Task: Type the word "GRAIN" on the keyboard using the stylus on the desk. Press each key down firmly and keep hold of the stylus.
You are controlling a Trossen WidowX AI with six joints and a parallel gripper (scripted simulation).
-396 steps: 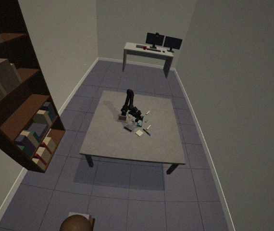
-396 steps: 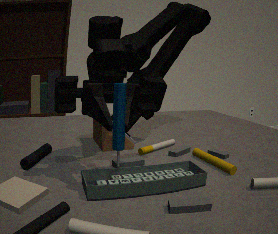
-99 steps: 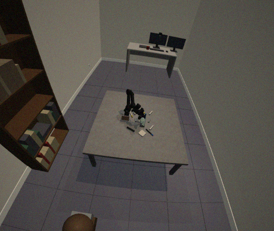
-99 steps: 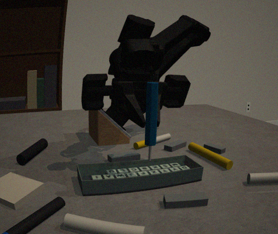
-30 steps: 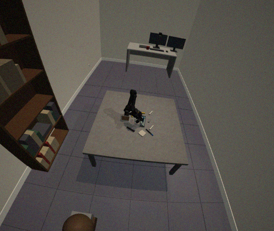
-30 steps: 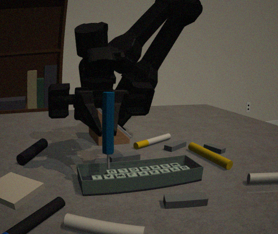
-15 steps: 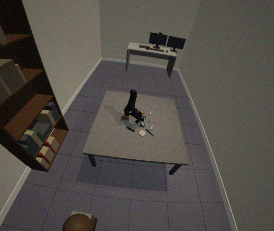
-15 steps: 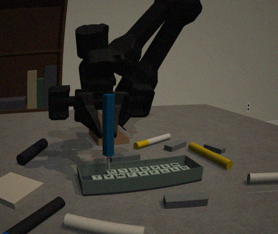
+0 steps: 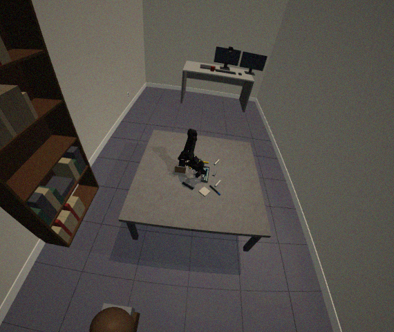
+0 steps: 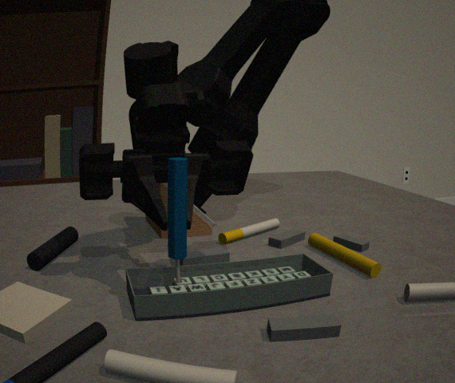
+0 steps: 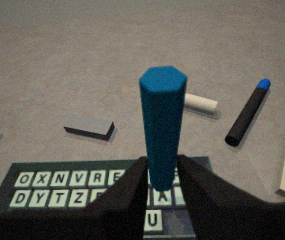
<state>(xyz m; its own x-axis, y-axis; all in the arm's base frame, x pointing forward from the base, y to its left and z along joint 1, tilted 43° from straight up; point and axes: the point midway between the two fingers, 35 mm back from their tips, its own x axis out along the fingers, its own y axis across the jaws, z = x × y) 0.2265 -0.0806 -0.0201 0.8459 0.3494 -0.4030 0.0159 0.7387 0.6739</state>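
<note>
Right now the keyboard tray is 60 mm below my gripper tip and 50 mm to the left of it. Also, from my gripper tip: cream pad 170 mm to the right, 70 mm below, 10 mm ahead; blue stylus 20 mm below; thin grey tip 50 mm below.
</note>
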